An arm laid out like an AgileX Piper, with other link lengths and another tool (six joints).
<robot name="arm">
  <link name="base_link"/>
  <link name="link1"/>
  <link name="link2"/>
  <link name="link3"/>
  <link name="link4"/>
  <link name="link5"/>
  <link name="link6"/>
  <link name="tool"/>
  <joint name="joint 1" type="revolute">
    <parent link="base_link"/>
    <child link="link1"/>
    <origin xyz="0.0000 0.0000 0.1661" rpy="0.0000 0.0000 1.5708"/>
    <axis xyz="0 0 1"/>
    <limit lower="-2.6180" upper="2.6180"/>
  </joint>
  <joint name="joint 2" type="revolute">
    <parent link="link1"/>
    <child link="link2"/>
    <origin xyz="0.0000 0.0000 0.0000" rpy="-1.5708 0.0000 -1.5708"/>
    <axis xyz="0 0 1"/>
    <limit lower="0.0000" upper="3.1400"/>
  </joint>
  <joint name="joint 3" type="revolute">
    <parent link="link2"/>
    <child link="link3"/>
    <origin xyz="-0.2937 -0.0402 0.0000" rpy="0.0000 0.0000 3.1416"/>
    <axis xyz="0 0 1"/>
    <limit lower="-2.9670" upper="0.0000"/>
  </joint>
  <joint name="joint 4" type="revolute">
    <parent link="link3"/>
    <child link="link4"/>
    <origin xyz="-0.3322 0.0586 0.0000" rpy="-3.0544 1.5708 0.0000"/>
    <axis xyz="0 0 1"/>
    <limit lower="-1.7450" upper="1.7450"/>
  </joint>
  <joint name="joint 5" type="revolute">
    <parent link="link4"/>
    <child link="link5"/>
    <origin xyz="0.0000 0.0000 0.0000" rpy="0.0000 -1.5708 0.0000"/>
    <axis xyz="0 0 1"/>
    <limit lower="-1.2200" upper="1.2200"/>
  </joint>
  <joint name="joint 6" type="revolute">
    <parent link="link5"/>
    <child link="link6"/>
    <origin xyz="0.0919 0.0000 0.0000" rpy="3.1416 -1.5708 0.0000"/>
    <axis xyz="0 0 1"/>
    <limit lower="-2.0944" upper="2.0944"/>
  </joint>
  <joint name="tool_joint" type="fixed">
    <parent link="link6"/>
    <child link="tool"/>
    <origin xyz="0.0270 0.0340 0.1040" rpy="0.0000 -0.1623 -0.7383"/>
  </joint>
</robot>
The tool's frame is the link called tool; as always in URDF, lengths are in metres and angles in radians.
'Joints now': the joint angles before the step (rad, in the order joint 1, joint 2, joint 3, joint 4, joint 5, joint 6). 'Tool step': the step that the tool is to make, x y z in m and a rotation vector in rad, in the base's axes. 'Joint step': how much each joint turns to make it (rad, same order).
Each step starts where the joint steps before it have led.
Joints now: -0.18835, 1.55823, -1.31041, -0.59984, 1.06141, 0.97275
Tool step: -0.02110, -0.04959, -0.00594, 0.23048, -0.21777, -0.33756
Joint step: -0.14509, 0.00225, -0.00637, 0.18693, -0.05662, 0.23190
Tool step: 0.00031, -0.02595, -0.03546, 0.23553, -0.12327, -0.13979
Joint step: -0.12443, 0.05852, 0.00004, 0.26992, -0.08689, -0.01159
